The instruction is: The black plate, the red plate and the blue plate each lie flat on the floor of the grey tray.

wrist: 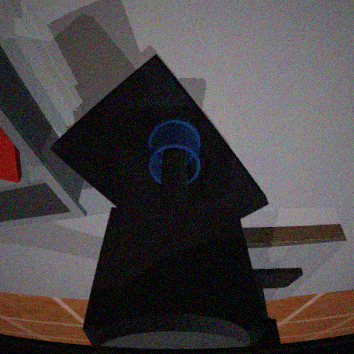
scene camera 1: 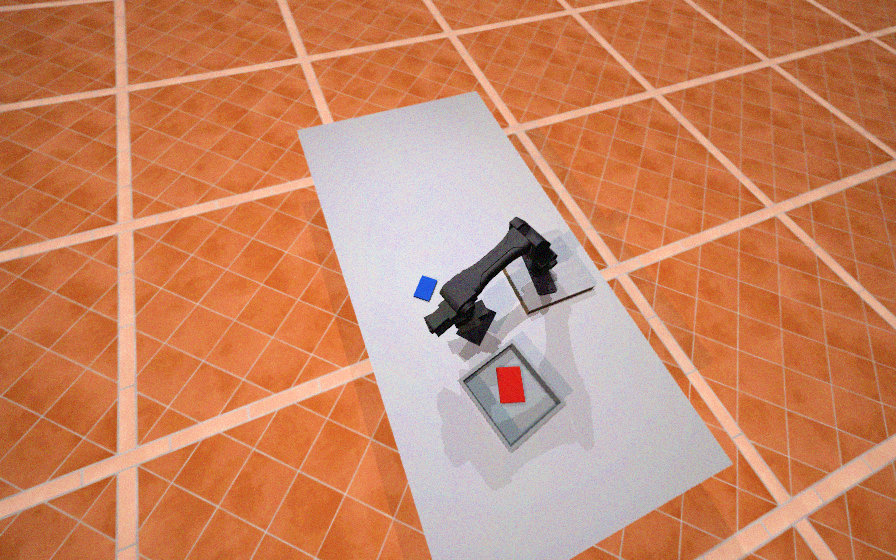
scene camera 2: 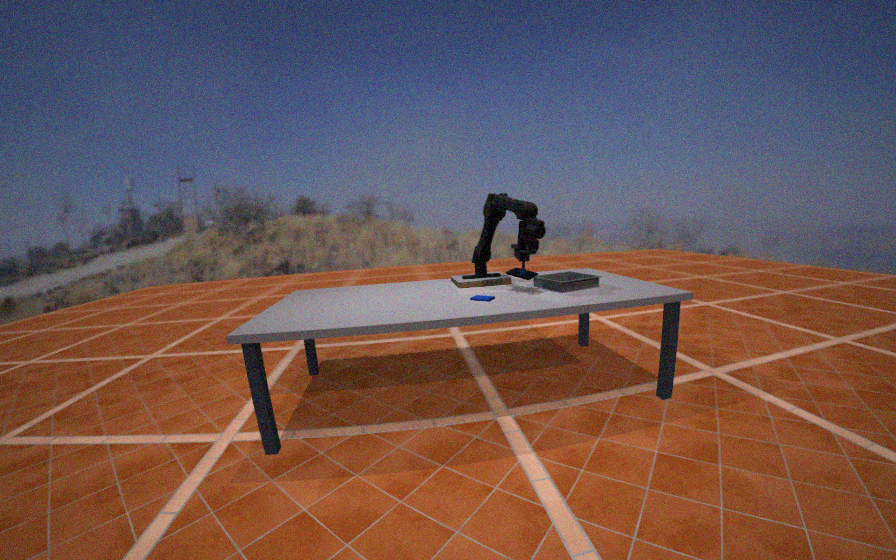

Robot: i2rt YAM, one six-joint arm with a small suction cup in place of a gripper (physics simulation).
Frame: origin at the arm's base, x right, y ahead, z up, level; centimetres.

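Seen in the pictures: hand, tool point: [wrist: 174, 133] [scene camera 2: 522, 276]; arm's base, link origin: [scene camera 1: 537, 270] [scene camera 2: 481, 277].
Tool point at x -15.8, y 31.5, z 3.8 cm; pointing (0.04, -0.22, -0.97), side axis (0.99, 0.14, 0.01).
Pixels of each thing's top centre, then the offset from my tool point to it. Level surfaces: height alone.
- black plate, top centre: [wrist: 165, 199] [scene camera 1: 477, 321] [scene camera 2: 521, 269] dx -0.2, dy -2.4, dz +3.1 cm
- grey tray, top centre: [scene camera 1: 511, 391] [scene camera 2: 565, 276] dx -22.6, dy -7.4, dz -2.0 cm
- red plate, top centre: [scene camera 1: 510, 384] dx -20.1, dy -8.8, dz -5.6 cm
- blue plate, top centre: [scene camera 1: 425, 287] [scene camera 2: 482, 297] dx +19.3, dy +9.9, dz -6.0 cm
- grey table, surface height: dz -7.0 cm
My suction cup [wrist: 174, 135] [scene camera 2: 521, 266] is shut on the black plate [wrist: 116, 140] [scene camera 1: 479, 331] [scene camera 2: 521, 273]. It holds the plate flat a little above the table, just outside the grey tray [scene camera 1: 486, 416] [scene camera 2: 566, 281] [wrist: 21, 116] on its arm side. The red plate [scene camera 1: 510, 385] [wrist: 8, 158] lies flat on the tray's floor. The blue plate [scene camera 1: 425, 288] [scene camera 2: 483, 298] lies flat on the table, on the far side of my wrist from the tray.
The arm's base stands on a thin brown-edged board [scene camera 1: 570, 278] [scene camera 2: 479, 280] [wrist: 295, 234] beside the tray. All of this is on a grey table [scene camera 1: 401, 167] [scene camera 2: 363, 311] over an orange tiled floor.
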